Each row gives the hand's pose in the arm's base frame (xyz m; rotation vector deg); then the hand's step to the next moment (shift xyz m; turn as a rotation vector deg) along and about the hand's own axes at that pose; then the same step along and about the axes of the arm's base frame.
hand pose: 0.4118 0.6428 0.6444 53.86 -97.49 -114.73
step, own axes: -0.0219 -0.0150 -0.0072 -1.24 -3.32 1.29
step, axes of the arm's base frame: 0.0229 0.0121 -0.0092 0.52 2.47 -2.80
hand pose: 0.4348 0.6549 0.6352 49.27 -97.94 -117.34
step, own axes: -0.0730 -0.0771 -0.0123 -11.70 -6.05 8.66
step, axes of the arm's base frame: 0.0727 0.0519 -0.0588 4.10 15.04 -2.31
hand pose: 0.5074 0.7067 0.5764 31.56 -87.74 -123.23
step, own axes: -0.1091 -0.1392 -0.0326 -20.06 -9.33 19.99
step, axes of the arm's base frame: 0.0909 0.0765 -0.1350 4.30 29.47 -1.40
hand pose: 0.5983 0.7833 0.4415 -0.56 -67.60 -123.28
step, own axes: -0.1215 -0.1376 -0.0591 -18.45 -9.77 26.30
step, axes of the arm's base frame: 0.0345 0.0728 -0.1752 0.92 33.47 2.50
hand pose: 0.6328 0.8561 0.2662 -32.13 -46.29 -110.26
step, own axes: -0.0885 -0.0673 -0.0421 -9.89 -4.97 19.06
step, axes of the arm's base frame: -0.0220 0.0440 -0.1082 0.98 21.49 4.78
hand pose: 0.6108 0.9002 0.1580 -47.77 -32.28 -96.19
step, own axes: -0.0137 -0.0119 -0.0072 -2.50 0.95 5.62
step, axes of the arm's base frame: -0.0114 0.0064 -0.0145 2.56 5.44 1.60
